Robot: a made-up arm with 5 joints. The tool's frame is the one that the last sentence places.
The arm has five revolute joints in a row. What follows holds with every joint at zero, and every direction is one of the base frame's.
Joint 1 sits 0.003 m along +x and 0.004 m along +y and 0.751 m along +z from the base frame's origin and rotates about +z.
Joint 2 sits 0.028 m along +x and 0.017 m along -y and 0.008 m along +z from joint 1 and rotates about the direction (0, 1, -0.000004).
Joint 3 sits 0.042 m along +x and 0.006 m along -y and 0.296 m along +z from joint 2 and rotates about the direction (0, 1, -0.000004).
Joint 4 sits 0.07 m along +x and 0.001 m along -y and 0.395 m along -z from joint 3 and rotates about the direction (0, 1, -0.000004).
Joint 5 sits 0.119 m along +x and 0.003 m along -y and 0.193 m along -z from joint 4 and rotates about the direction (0, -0.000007, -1).
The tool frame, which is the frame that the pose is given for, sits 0.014 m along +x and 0.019 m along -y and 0.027 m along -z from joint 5; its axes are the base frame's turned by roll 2.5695, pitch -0.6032 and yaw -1.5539 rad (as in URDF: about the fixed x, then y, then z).
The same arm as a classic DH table. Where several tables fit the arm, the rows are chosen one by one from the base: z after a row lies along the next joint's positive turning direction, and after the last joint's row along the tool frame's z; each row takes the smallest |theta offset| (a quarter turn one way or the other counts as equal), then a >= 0, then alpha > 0; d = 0 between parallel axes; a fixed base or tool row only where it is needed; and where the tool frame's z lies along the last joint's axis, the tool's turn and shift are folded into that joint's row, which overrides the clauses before.
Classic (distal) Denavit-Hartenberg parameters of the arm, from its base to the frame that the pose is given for. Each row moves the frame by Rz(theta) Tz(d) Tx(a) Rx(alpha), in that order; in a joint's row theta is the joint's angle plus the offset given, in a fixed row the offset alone. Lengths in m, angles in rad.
base (fixed): theta_offset 0.9273; d 0; a 0.005; alpha 0
joint 1: theta_offset -0.9273; d 0.759; a 0.028; alpha -1.5708
joint 2: theta_offset -1.4298; d 0; a 0.299; alpha 0
joint 3: theta_offset -0.3163; d 0; a -0.4012; alpha 0
joint 4: theta_offset -1.3954; d -0.027; a -0.119; alpha 1.5708
joint 5: theta_offset 0.8317; d 0.2176; a -0.0235; alpha 0.806
tool (fixed): theta_offset -2.2369; d 0.0034; a 0; alpha 0

